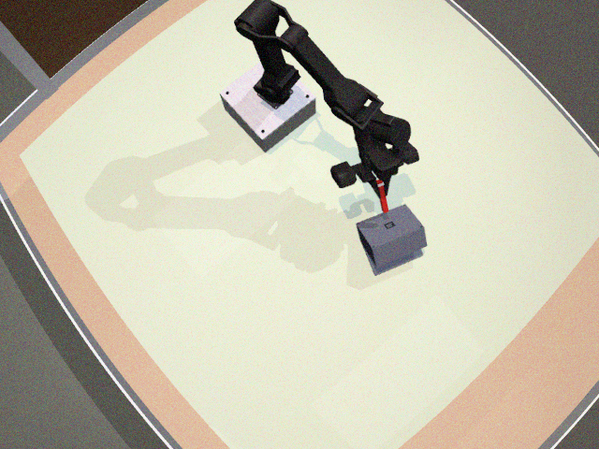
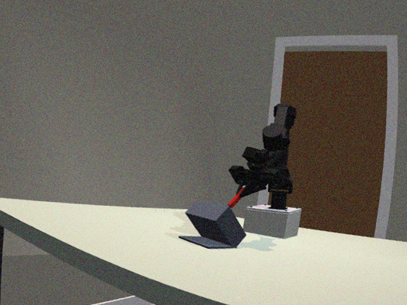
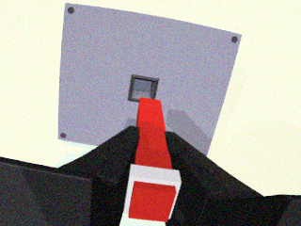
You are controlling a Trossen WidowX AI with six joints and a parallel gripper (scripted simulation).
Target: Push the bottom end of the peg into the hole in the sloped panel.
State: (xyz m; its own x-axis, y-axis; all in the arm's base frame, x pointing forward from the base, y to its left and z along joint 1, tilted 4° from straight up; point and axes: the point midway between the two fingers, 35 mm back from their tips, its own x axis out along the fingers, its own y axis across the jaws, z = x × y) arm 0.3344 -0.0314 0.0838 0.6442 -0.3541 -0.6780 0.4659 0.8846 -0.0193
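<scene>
My gripper tip is now 8 cm above the grey sloped panel, 7 cm short of it and 3 cm to the left of it. From my gripper tip the other things lie so: flat foot plate 13 cm below, 8 cm ahead, 4 cm to the right; then red square peg 1 cm to the left, 1 cm behind, 1 cm above.
</scene>
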